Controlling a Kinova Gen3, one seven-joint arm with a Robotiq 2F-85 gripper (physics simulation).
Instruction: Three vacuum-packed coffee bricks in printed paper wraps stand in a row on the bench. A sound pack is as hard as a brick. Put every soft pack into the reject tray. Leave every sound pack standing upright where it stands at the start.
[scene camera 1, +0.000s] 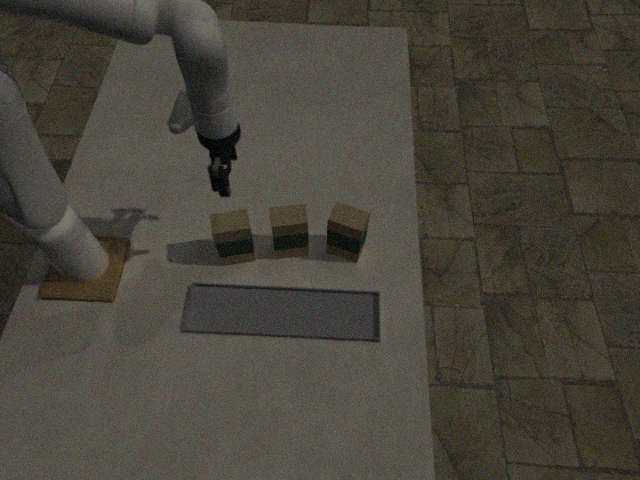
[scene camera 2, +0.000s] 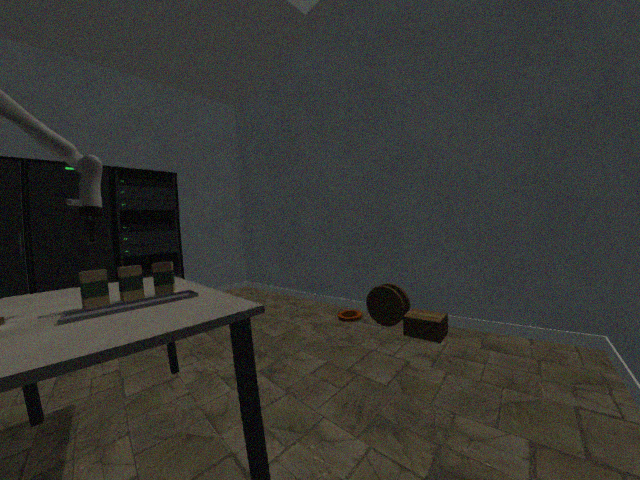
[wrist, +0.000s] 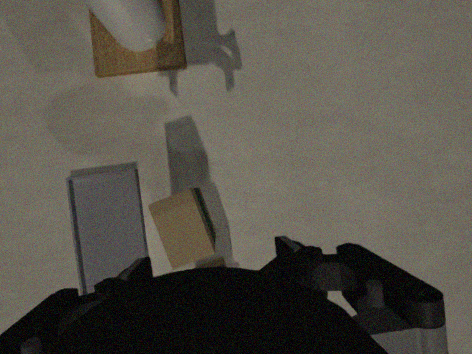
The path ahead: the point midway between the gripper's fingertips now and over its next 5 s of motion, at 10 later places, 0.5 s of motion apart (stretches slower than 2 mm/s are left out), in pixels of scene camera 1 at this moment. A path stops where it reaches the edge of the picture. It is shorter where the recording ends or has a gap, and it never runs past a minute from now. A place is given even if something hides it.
The gripper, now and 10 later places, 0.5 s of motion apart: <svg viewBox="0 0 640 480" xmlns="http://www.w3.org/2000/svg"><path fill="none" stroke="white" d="M228 176L233 204L235 205L249 201L250 201L250 179L240 174L224 190L214 204L231 217L234 222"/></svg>
